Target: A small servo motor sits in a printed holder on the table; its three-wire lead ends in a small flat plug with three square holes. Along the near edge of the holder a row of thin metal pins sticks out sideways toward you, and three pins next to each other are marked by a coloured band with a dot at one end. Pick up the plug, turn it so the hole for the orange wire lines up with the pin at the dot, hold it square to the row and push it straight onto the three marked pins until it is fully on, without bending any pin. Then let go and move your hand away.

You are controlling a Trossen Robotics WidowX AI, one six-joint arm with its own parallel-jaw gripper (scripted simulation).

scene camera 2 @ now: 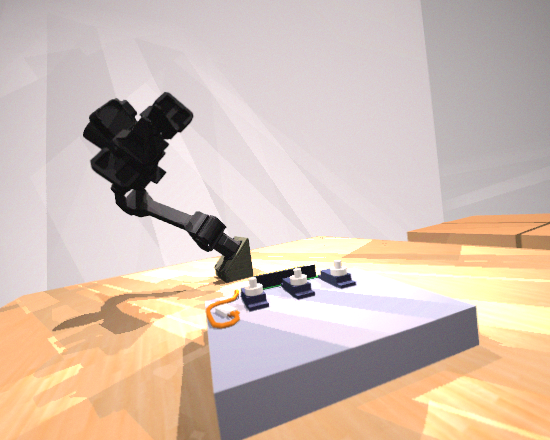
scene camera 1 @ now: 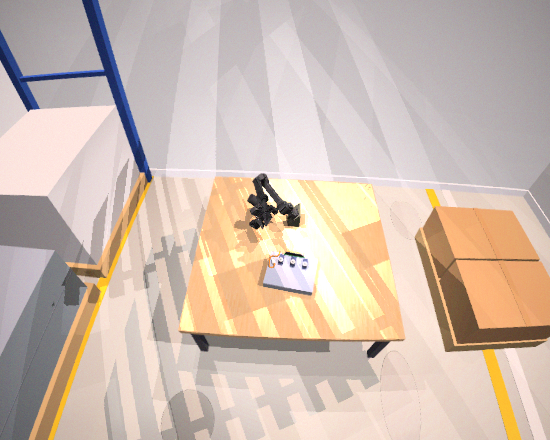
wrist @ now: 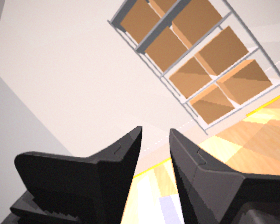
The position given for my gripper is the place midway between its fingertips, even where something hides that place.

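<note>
Visible: my gripper [scene camera 2: 152, 112], together with a pale grey holder block [scene camera 2: 277, 364]. The same pale grey holder block [scene camera 1: 286, 278] is visible again, as is my gripper [wrist: 155, 131].
</note>
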